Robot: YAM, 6 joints.
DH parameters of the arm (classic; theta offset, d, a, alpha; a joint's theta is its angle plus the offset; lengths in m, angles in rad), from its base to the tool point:
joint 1: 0 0.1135 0.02 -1.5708
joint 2: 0 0 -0.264 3.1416
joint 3: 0.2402 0 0.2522 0
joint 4: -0.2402 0 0.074 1.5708
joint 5: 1.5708 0 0 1.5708
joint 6: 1.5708 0.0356 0 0
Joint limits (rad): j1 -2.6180..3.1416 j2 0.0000..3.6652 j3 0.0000..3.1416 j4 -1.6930..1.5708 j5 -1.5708..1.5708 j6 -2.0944..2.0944
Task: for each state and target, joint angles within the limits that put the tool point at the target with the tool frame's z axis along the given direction. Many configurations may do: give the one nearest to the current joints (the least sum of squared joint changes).
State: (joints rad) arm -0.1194 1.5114 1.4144 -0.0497 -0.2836 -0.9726
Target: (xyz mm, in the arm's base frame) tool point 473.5 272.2 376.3 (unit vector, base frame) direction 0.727 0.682 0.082
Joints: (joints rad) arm 0.5058 2.2771 2.2478 0.1140 -0.2468 -0.9726
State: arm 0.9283 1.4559 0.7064 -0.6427 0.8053 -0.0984
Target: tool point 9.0 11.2 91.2 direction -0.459 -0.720 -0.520
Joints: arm 0.9682 1.5004 0.1253 -1.2192 0.0300 -0.0984
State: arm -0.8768 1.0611 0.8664 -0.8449 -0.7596 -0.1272
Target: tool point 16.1 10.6 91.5 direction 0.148 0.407 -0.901
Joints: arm -0.3452 0.1989 0.0856 -1.4557 -0.4481 -0.1272
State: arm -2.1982 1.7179 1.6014 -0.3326 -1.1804 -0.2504
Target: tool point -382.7 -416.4 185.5 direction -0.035 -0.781 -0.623
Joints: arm -2.3469 2.5688 2.3492 -0.5999 -0.5496 -0.2504
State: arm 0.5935 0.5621 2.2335 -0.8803 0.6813 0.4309
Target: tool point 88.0 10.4 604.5 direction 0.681 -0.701 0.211
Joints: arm 0.5064 1.0120 1.7741 -0.0718 1.2330 0.4309
